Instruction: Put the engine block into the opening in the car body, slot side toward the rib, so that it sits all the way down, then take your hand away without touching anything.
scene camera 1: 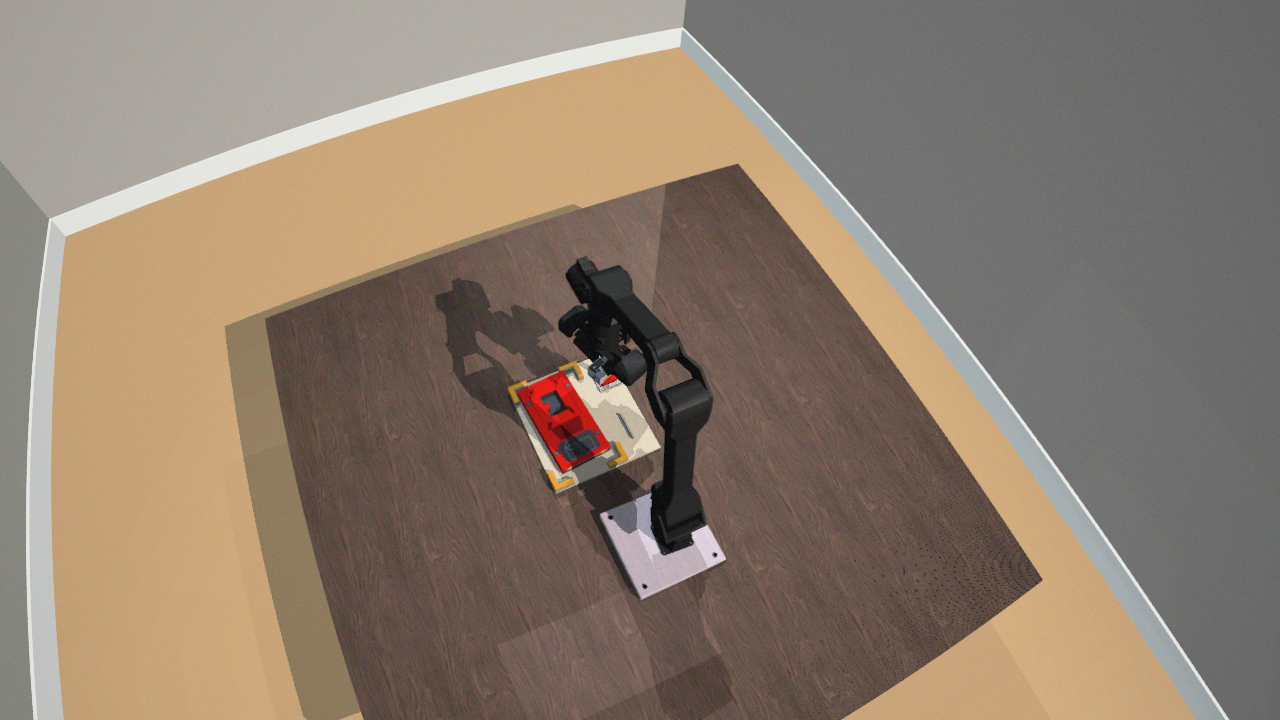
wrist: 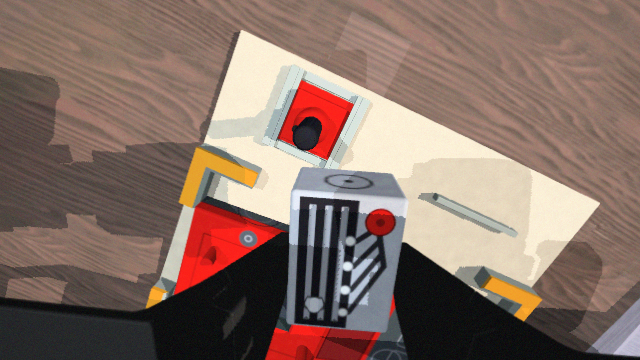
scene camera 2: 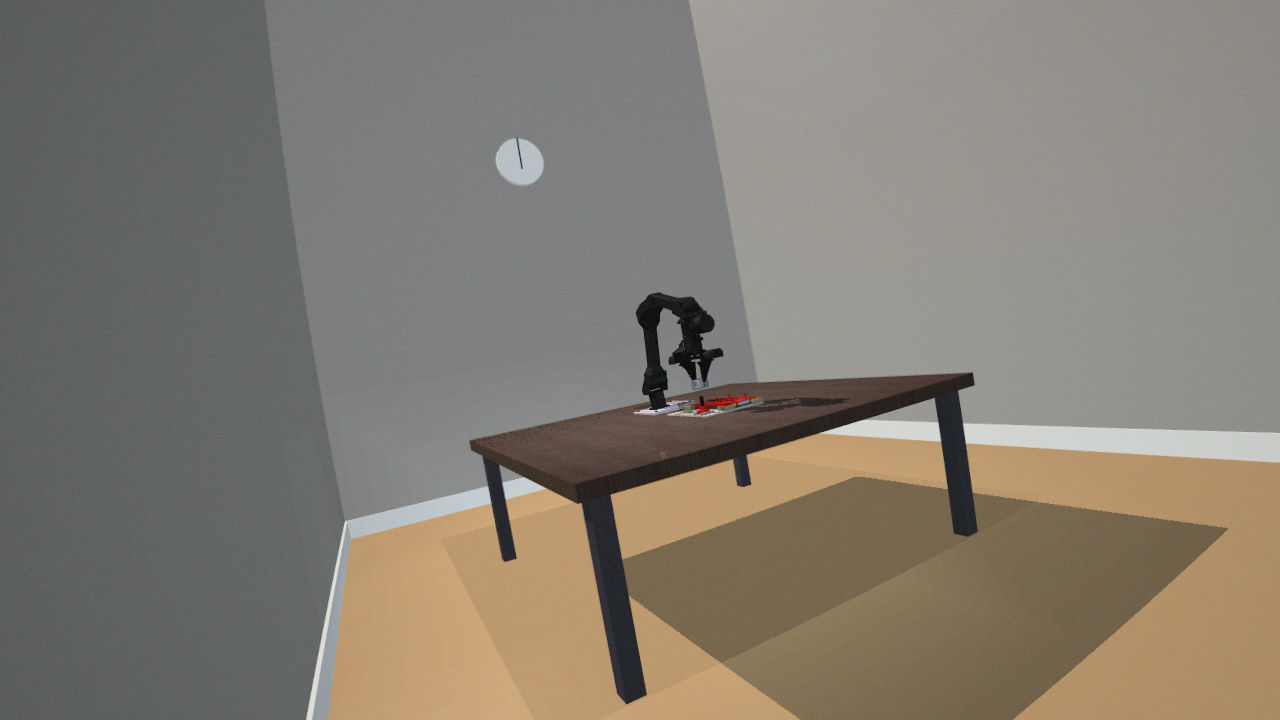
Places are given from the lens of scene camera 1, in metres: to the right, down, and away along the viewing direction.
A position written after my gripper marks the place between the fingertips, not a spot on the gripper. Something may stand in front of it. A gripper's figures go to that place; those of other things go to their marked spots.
my gripper (scene camera 1: 602, 367): -0.07, 0.02, 1.33
red car body (scene camera 1: 571, 435): -0.14, 0.15, 1.33
